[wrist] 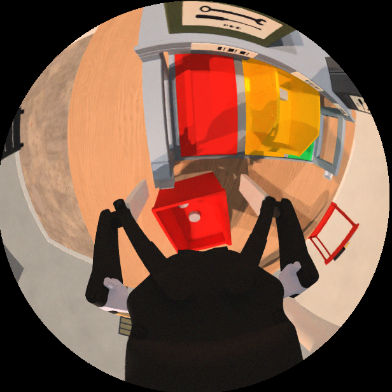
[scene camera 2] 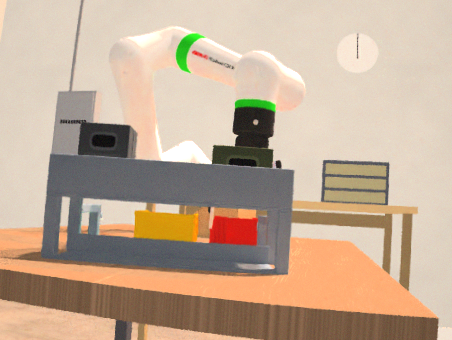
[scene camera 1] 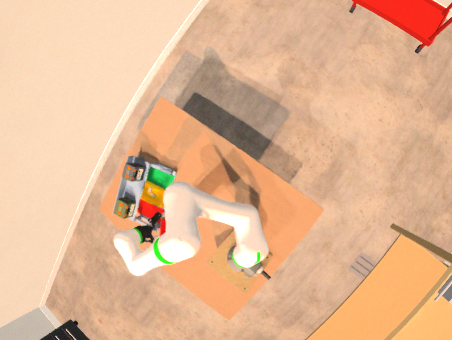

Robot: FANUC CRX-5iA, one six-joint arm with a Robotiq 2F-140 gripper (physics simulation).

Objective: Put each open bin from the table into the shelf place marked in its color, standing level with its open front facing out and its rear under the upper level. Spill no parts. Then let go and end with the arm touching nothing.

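Frame: origin at the arm's base, x ahead, y left, z up, level; millimetres.
Seen in the pictures: gripper, fingertip midpoint: [scene camera 2: 243,231] [scene camera 1: 162,224]; arm's base, link origin: [scene camera 1: 240,258].
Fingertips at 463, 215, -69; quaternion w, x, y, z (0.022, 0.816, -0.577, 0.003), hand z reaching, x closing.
Offsets run from my fingertips to a thing's top centre, as dx, dy, dz. "pt": to the spot under its first point.
A red open bin @(pt -11, -2, +12) [scene camera 1: 162,226] [scene camera 2: 242,231] [wrist: 192,227] stands on the table in front of the shelf @(pt +328, -32, +85) [scene camera 2: 170,180] [wrist: 154,100], turned a little, with small pale parts inside. My gripper [wrist: 194,184] is open and empty, its fingers spread to either side of this bin; contact cannot be told. In scene camera 2 its fingers are mostly hidden behind the shelf and toolbox. A yellow bin @(pt +186, -93, -36) [scene camera 1: 152,192] [scene camera 2: 166,226] [wrist: 262,110] with pale parts stands in the lower level beside the red-marked place [wrist: 215,110]. The green-marked place [scene camera 1: 160,177] [wrist: 306,151] is partly hidden by the yellow bin in the wrist view.
An olive toolbox @(+221, +47, +152) [scene camera 1: 124,208] [scene camera 2: 243,156] [wrist: 173,17] and a dark grey one @(+294, -171, +177) [scene camera 1: 134,172] [scene camera 2: 107,141] [wrist: 342,75] stand on the upper level. Shelf posts flank the lower level, one near the red bin. A red cart [scene camera 1: 405,17] and a wooden workbench [scene camera 1: 380,290] stand away from the table.
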